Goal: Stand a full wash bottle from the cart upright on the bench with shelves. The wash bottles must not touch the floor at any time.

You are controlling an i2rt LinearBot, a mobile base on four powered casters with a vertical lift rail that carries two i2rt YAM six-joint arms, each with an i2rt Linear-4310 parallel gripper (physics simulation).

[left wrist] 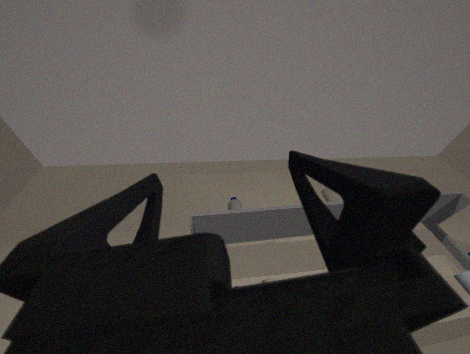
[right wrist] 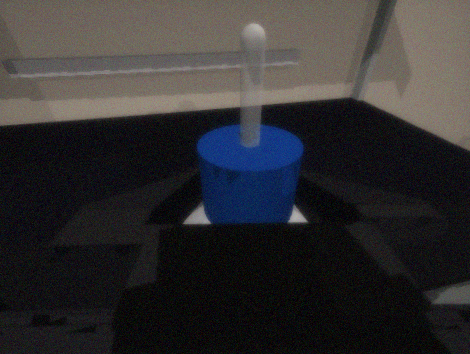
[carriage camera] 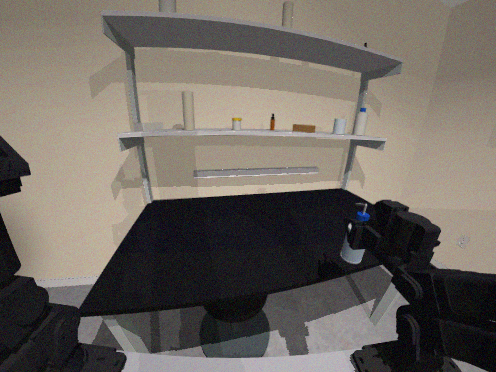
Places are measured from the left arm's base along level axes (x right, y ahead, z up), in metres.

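Pixels of known places: left gripper, fingertip midpoint: [left wrist: 223,169]; right gripper, fingertip midpoint: [carriage camera: 350,219]; left arm's base at its link origin: [carriage camera: 69,369]; right arm's base at its link origin: [carriage camera: 405,365].
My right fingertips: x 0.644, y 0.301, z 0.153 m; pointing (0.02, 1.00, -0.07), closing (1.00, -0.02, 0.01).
For each thing: its top centre in the pictures, then the offset to it from my right fingertips. Level surfaces: height alone.
- wash bottle at its top centre: [right wrist: 258,21] [carriage camera: 365,203] dx +0.001, dy -0.036, dz +0.072 m
- black bench top at its surface level: dz -0.241 m
- tall cylinder at its top centre: [carriage camera: 187,91] dx -0.594, dy +0.467, dz +0.394 m
- amber bottle at its top centre: [carriage camera: 273,113] dx -0.161, dy +0.602, dz +0.308 m
- brown box at its top centre: [carriage camera: 304,124] dx +0.034, dy +0.626, dz +0.256 m
- blue-capped bottle at its top centre: [carriage camera: 363,108] dx +0.464, dy +0.716, dz +0.394 m
A wash bottle [carriage camera: 352,253] [right wrist: 250,187] with a blue cap, a bent spout and a pale blue lower body is upright. My right gripper [carriage camera: 355,234] [right wrist: 242,173] is shut on it below the cap. The bottle's base appears over the black bench top [carriage camera: 225,240] near its front right edge; whether it touches the top cannot be told. The fingers hide part of its upper body. My left gripper [left wrist: 223,169] is open and empty, pointing up toward the ceiling and the top shelf. The cart does not show in these views.
Above the bench are a middle shelf [carriage camera: 250,133] and a top shelf [carriage camera: 240,40]. The middle one holds a tall cylinder [carriage camera: 188,111], an amber bottle [carriage camera: 272,123], a brown box [carriage camera: 303,128] and a blue-capped bottle [carriage camera: 360,123]. A round dark stool [carriage camera: 235,306] stands below the front edge.
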